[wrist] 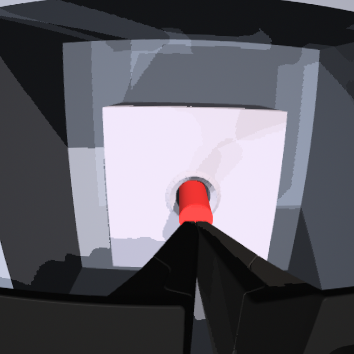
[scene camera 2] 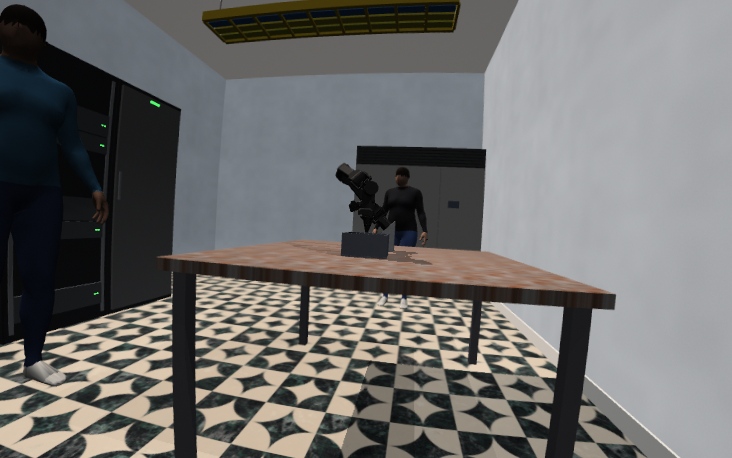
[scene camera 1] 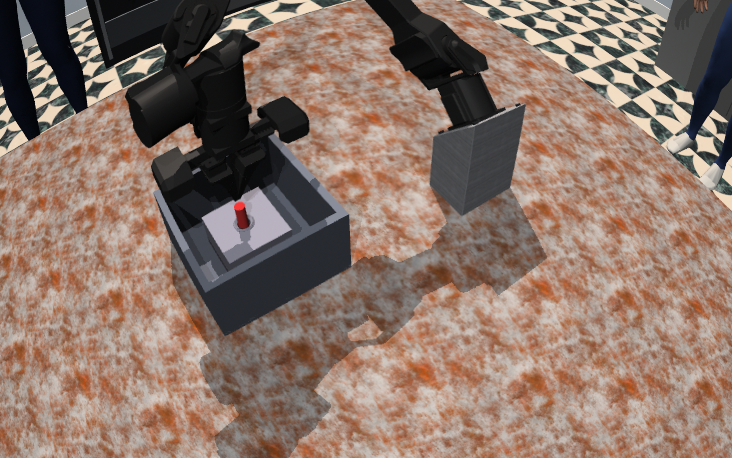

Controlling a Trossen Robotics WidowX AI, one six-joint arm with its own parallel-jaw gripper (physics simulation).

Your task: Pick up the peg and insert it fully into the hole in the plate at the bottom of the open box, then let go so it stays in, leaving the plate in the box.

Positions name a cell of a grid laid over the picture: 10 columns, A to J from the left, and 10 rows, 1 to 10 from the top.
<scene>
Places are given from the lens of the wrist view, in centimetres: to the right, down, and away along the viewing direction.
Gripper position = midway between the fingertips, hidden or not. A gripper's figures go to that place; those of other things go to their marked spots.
my gripper (wrist: F7): 1, 2, 10
dark grey box (wrist: B2): -7, -7, 17
red peg (wrist: F6): 1, 1, 11
The marked spots on the dark grey box and the red peg are 13 cm apart.
</scene>
